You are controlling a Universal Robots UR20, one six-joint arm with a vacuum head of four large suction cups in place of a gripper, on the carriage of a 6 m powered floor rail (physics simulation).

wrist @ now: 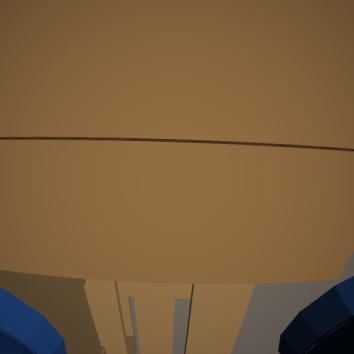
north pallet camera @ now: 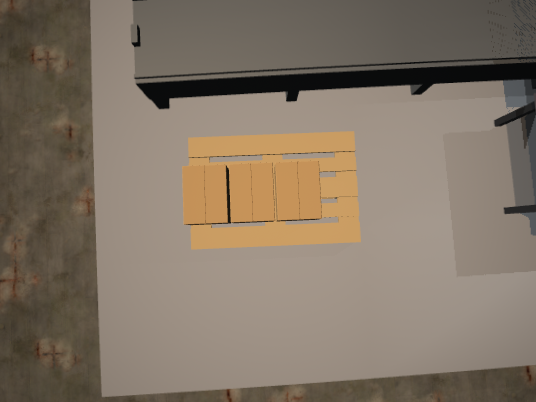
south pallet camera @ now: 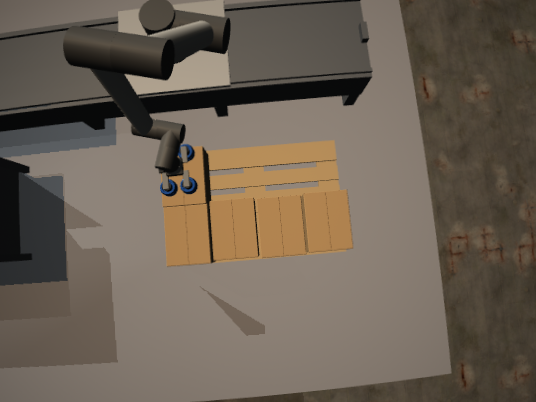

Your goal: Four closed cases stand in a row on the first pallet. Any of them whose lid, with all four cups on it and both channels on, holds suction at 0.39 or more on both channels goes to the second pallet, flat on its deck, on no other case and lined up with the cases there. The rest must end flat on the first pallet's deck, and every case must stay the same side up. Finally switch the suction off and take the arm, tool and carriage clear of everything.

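Frame: origin at the arm's base, x back, y left, z down, level; millimetres.
Seen in the pictures: end effector, tool point: [wrist: 171, 251].
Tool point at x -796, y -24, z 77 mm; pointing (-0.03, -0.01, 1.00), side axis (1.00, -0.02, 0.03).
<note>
A point is followed by its place in that frame.
Three closed cases [north pallet camera: 205, 195] {x -1020, y -5254, z 180 mm} [north pallet camera: 252, 192] {x -1020, y -4950, z 180 mm} [north pallet camera: 298, 190] {x -1025, y -4651, z 180 mm} stand in a row on the north pallet [north pallet camera: 272, 145] {x -665, y -4791, z 426 mm}, with bare deck at the right; a dark gap separates the left two. On the south pallet [south pallet camera: 272, 151] {x -646, y 585, z 426 mm} a front row of several cases [south pallet camera: 234, 230] {x -1193, y 286, z 179 mm} stands side by side. Another case [south pallet camera: 192, 197] {x -956, y 34, z 180 mm} [wrist: 175, 200] {x -793, y 26, z 179 mm} sits behind the row's left end, lid up. My vacuum head [south pallet camera: 177, 170] {x -796, y -24, z 77 mm} is over that case; its cups look clear of the lid and hold nothing. The arm hides one cup from above. Two blue cups show in the wrist view's lower corners.
The long grey rail [north pallet camera: 300, 35] [south pallet camera: 300, 40] runs behind both pallets. The pale carriage plate [south pallet camera: 210, 75] {x -224, y 231, z 1 mm} and the arm [south pallet camera: 117, 52] {x -571, y 22, z -997 mm} are above it. Dark framework [north pallet camera: 515, 115] [south pallet camera: 10, 210] stands right of the north pallet and left of the south pallet.
</note>
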